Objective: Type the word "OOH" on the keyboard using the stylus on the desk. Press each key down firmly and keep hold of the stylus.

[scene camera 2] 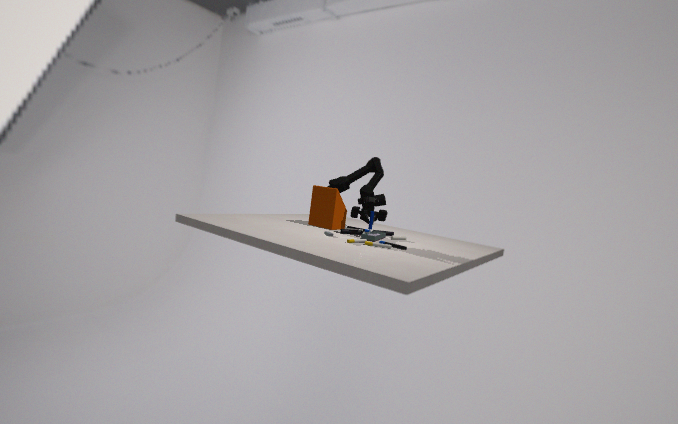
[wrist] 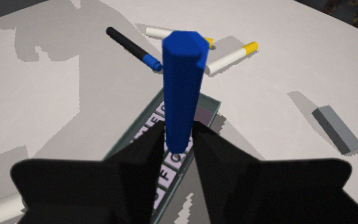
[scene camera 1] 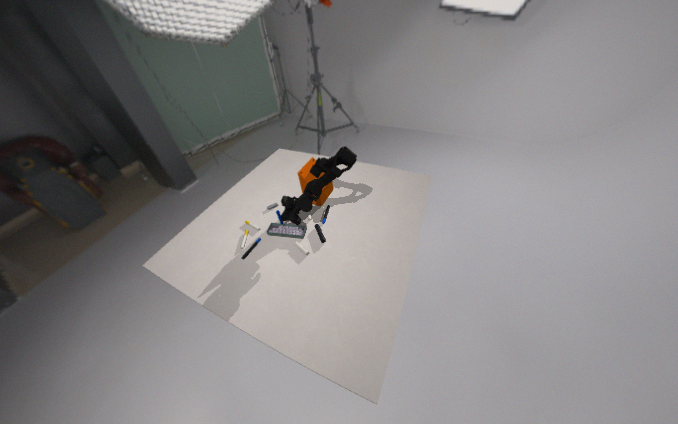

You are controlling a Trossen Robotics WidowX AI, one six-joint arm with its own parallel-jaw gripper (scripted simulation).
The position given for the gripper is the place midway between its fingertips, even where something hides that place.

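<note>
The wrist view takes in the gripper [wrist: 178, 127], and a stylus [wrist: 184, 53] is visible there as well.
</note>
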